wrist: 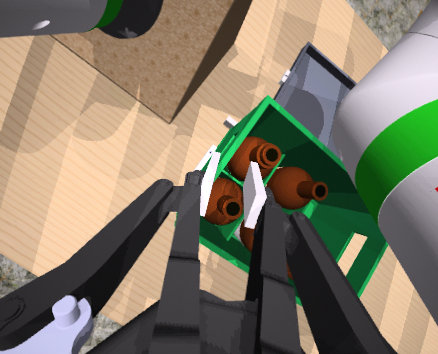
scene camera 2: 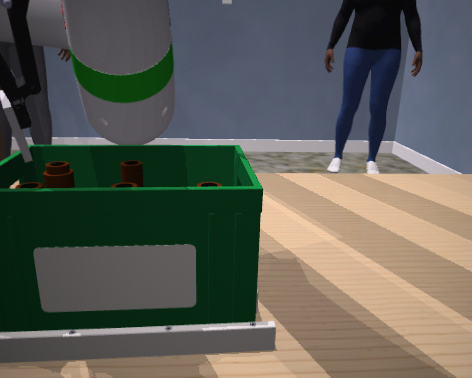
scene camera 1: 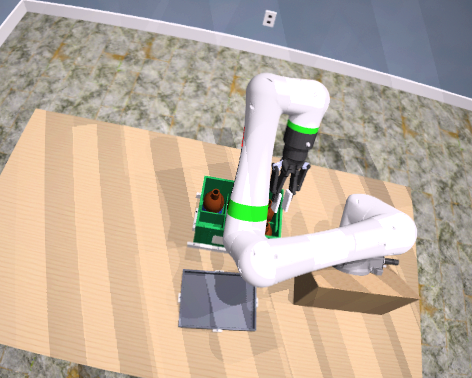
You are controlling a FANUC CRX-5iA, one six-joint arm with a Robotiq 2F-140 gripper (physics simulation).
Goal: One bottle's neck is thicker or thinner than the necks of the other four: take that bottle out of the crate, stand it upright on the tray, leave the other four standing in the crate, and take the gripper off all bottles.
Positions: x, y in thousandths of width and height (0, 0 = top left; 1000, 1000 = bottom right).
Labels:
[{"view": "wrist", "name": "my gripper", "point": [531, 479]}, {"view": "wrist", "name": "grey tray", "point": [720, 244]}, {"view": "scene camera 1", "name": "my gripper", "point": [590, 554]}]

